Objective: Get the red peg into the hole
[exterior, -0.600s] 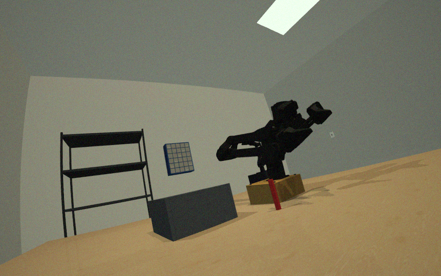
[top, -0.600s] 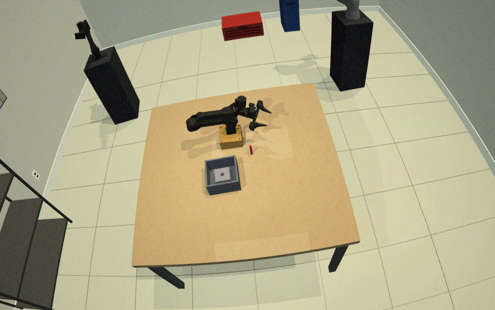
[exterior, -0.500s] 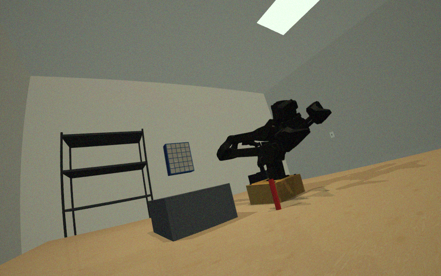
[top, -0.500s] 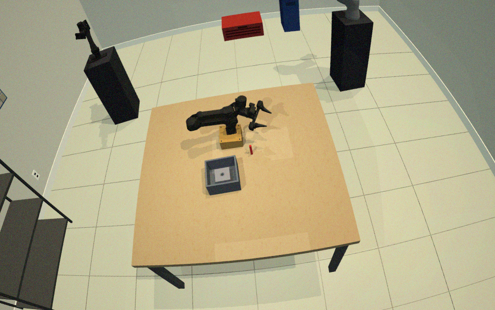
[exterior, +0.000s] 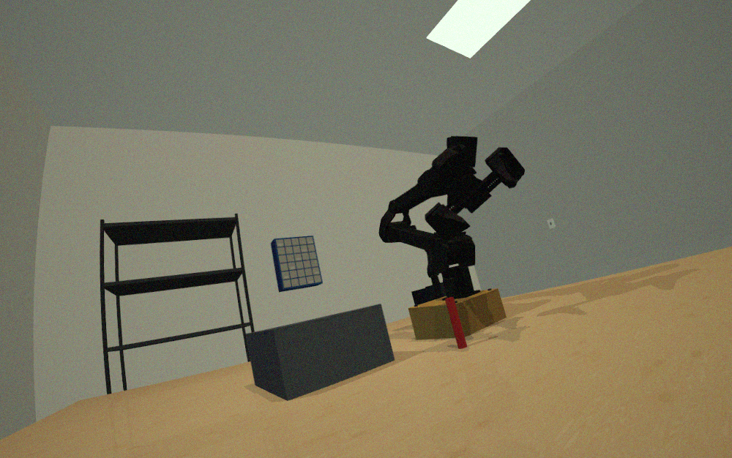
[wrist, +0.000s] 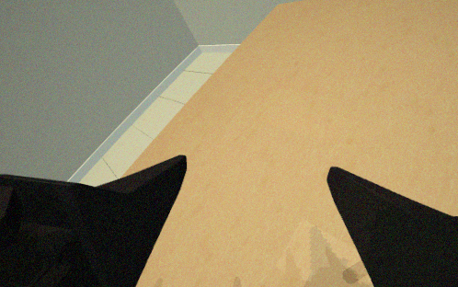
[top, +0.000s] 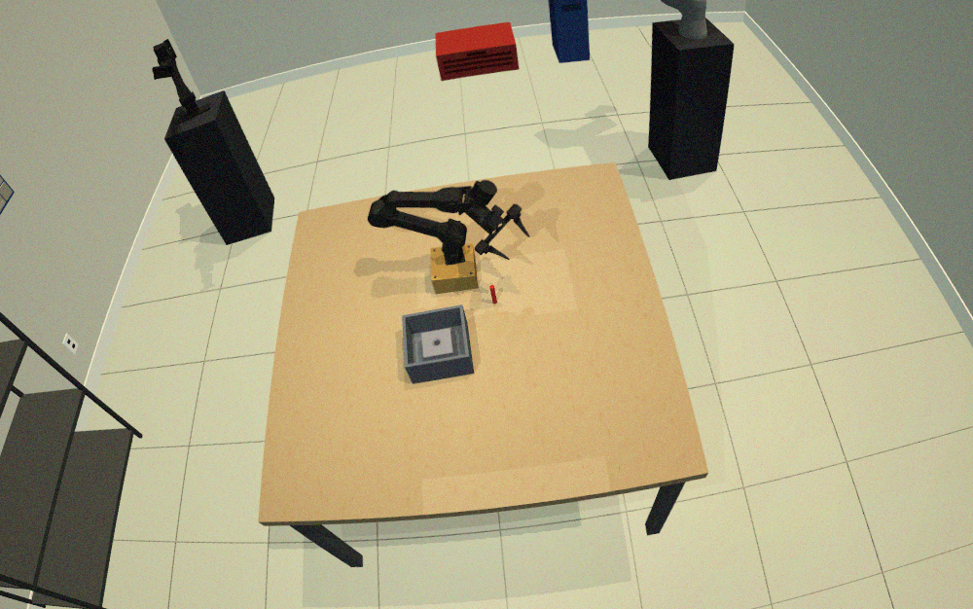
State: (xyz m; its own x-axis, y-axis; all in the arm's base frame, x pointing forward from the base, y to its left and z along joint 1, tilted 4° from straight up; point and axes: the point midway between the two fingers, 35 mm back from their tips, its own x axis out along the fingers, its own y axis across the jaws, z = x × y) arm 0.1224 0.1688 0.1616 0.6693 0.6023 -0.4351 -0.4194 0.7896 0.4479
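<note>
My gripper tip is now 160 mm above the red peg, 100 mm to the left of it and 20 mm short of it. The rest, counted from my gripper tip: dark grey box: 310 mm to the right, 170 mm below, 170 mm ahead; then light grey plate: 310 mm to the right, 170 mm ahead, 150 mm below.
</note>
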